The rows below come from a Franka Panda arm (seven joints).
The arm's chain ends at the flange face. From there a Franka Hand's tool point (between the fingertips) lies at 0.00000 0.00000 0.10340 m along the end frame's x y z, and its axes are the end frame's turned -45 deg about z.
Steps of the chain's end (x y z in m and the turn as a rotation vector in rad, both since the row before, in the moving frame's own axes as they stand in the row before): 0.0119, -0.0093, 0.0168, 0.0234, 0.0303, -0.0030; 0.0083, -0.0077, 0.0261, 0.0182, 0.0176, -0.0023; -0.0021, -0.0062, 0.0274, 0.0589, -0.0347, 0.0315; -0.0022, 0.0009, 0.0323, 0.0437, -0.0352, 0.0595; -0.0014, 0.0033, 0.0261, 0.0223, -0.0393, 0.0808
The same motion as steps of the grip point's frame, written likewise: 0.0189, 0.0023, 0.0167, -0.0049, 0.0380, -0.0030; 0.0139, 0.0004, 0.0261, 0.0004, 0.0253, -0.0023; 0.0048, -0.0127, 0.0272, 0.0662, 0.0171, 0.0315; -0.0014, -0.0067, 0.0321, 0.0558, 0.0060, 0.0595; -0.0044, -0.0032, 0.0260, 0.0436, -0.0120, 0.0808
